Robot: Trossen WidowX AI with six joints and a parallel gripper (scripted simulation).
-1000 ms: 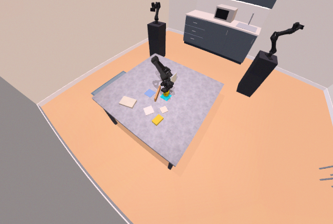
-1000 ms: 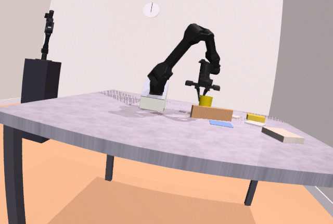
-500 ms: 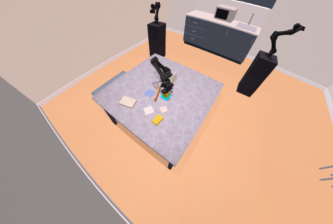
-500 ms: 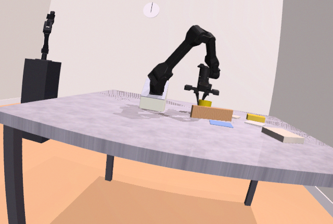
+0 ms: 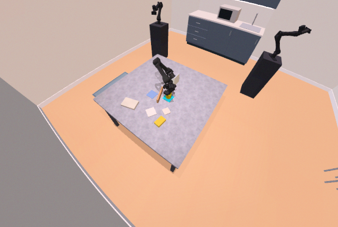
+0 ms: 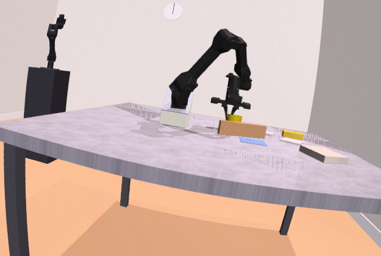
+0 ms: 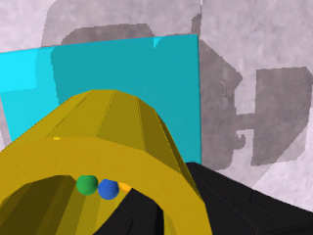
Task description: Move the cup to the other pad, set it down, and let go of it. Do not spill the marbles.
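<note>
The yellow cup lies 20 mm ahead of my gripper tip. From my gripper tip the other things lie so: green marble 40 mm ahead, 10 mm to the left, 20 mm below; cyan pad 30 mm ahead, 50 mm below; blue marble 30 mm ahead, 20 mm to the left, 20 mm below.
</note>
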